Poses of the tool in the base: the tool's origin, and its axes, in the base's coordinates. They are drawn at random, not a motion.
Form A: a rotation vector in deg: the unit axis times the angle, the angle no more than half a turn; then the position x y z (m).
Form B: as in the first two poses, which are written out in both.
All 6 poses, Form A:
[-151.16 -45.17 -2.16 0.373 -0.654 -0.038]
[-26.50 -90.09 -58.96 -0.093 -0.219 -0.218]
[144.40 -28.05 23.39 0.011 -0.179 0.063]
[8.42 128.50 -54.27 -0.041 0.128 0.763]
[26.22 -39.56 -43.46 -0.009 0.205 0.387]
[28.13 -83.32 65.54 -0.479 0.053 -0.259]
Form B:
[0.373 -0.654 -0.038 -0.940 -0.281 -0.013 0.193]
[-0.093 -0.219 -0.218 -0.197 -0.669 -0.438 0.567]
[0.011 -0.179 0.063 0.934 -0.181 0.151 0.268]
[-0.041 0.128 0.763 0.057 0.863 -0.365 0.344]
[-0.009 0.205 0.387 0.217 -0.327 -0.360 0.846]
[-0.479 0.053 -0.259 0.210 -0.621 0.489 0.576]

